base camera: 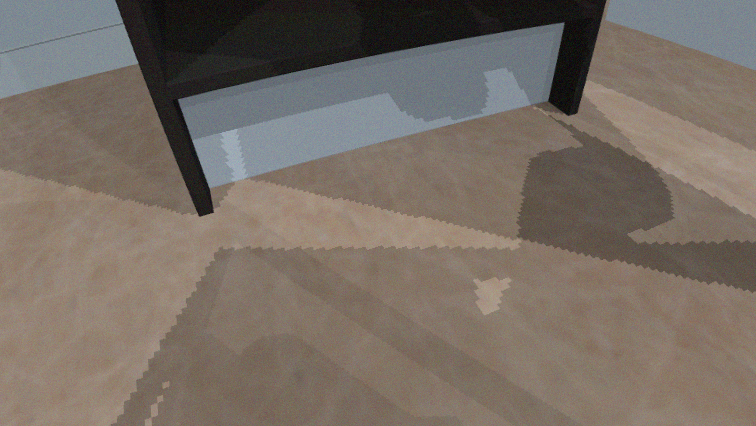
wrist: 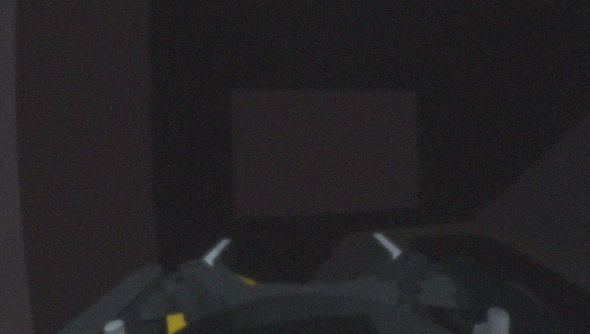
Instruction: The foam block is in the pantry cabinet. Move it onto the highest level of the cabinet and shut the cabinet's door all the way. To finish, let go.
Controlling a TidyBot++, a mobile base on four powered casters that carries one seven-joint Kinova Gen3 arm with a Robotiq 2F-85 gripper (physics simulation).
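Places are measured from the arm's base along level axes (x ahead, y left, z up), in metres.
Where they show: gripper, fingertip midpoint: [wrist: 301, 251].
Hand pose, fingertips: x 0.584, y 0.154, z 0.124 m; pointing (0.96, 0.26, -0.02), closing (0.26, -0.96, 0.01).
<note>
After its pixels a point has its place.
The gripper [wrist: 302, 248] @(x 0.584, y 0.153, z 0.124 m) is open in the wrist view, its two pale fingertips wide apart inside the dark pantry cabinet [base camera: 185, 153] @(x 0.479, y 0.226, z -0.307 m) [wrist: 85, 125] @(x 0.511, y 0.233, z 0.202 m). The yellow foam block [wrist: 176, 323] @(x 0.568, y 0.244, z 0.070 m) is mostly hidden behind the gripper's left finger and body; small yellow patches show through gaps at the lower left, and I cannot tell whether it touches the finger. The cabinet's left side wall stands left of the gripper, and the back panel lies ahead. The cabinet's door cannot be made out, and its highest level cannot be identified in these views.
In the base camera view the cabinet's two black front legs stand on the brown floor [base camera: 370, 296] @(x 0.362, y 0.028, z -0.396 m), with a pale blue-grey wall [base camera: 317, 132] @(x 0.587, y 0.103, z -0.355 m) showing between them. Shadows cross the floor. A lighter reddish rectangle [wrist: 325, 155] @(x 1.086, y 0.214, z 0.196 m) shows on the cabinet's dark back in the wrist view.
</note>
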